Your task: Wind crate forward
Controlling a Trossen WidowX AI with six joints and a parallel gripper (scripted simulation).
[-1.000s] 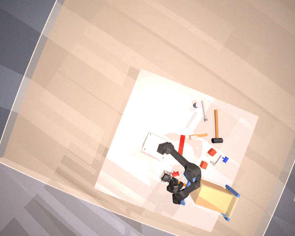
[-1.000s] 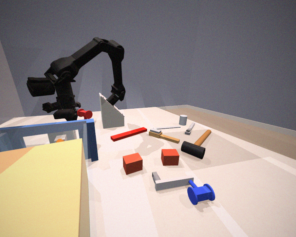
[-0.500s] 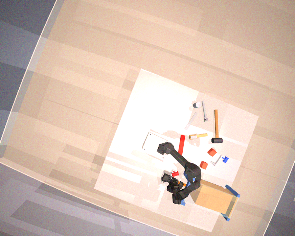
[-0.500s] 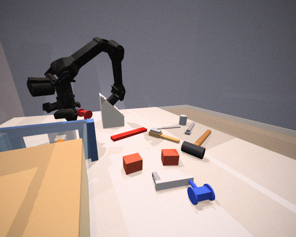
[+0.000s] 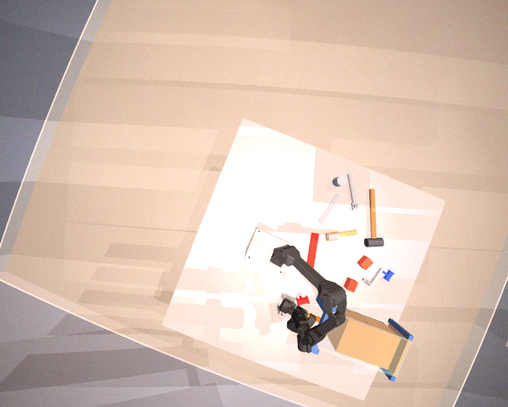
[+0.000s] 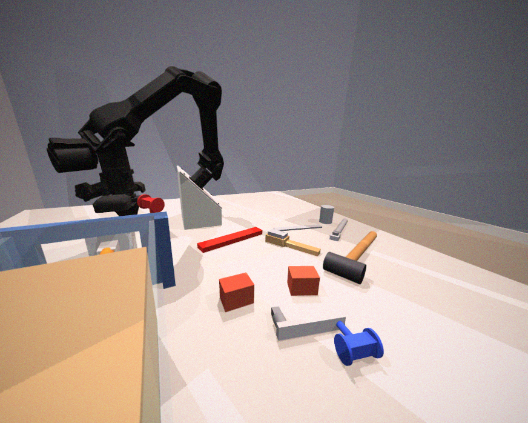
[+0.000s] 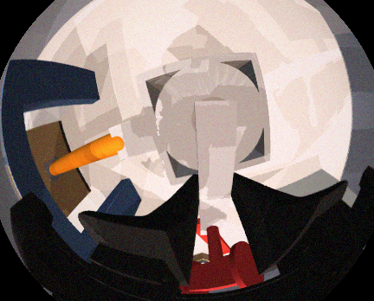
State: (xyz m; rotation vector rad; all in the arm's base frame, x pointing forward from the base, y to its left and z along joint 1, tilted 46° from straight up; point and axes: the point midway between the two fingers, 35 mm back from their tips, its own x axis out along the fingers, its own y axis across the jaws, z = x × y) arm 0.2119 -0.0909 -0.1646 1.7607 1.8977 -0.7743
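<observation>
Now: the red knob 5 cm to the left of my gripper tip and 5 cm above it. From my gripper tip the other things lie so: winch: 6 cm to the right, 6 cm below, 2 cm behind; blue steel frame: 16 cm ahead, 3 cm to the right, 2 cm above; winch handle: 2 cm to the left, 2 cm above.
</observation>
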